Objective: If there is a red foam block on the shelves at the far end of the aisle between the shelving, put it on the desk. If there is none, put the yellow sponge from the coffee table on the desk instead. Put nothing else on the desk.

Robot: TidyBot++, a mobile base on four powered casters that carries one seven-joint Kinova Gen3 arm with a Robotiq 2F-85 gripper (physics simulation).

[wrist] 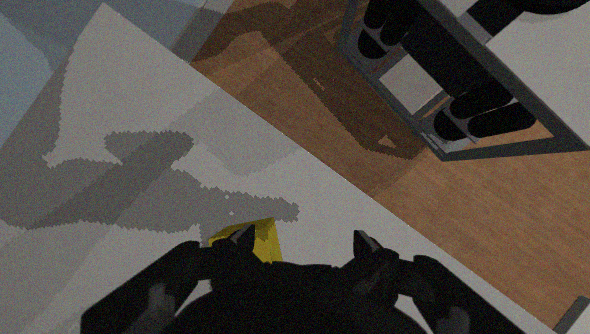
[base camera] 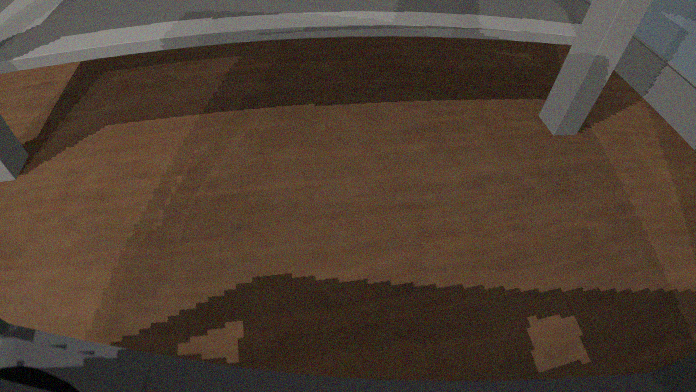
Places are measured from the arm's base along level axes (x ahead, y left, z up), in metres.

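Pixels of known places: gripper, fingertip midpoint: (wrist: 303, 238).
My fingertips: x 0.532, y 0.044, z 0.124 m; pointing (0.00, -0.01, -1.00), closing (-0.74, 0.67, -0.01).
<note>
For each thing: its top centre in the pictures, then the offset to it from my fingertips. "spot": a spot on its surface instead. Level surfaces: height alone.
- yellow sponge at its top centre: (wrist: 245, 282) dz -0.025, dx +0.081, dy +0.003 m
- pale table top at its surface level: dz -0.070 m
- thick leg at a spot on its surface: (base camera: 580, 90) spot: dz -0.431, dx +0.014, dy -0.374 m
- wooden floor at its surface level: dz -0.520 m
A yellow sponge (wrist: 270, 244) lies on a pale table top (wrist: 320, 200) in the wrist view, low and left of the middle. Its left part is hidden behind the left finger, and its lower part behind the gripper body. My gripper (wrist: 303, 238) is open, with the sponge beyond the left finger and overlapping the left side of the gap in the view. How high the fingers are above the sponge is unclear. A red foam block does not show in either view. The gripper does not show in the base view.
In the base view a pale table edge (base camera: 350, 19) crosses the top, with a thick leg (base camera: 580, 90) at the right and part of another leg (base camera: 11, 150) at the left edge. The dark-framed robot base (wrist: 565, 137) stands on the wooden floor (wrist: 480, 215) beyond the table's edge.
</note>
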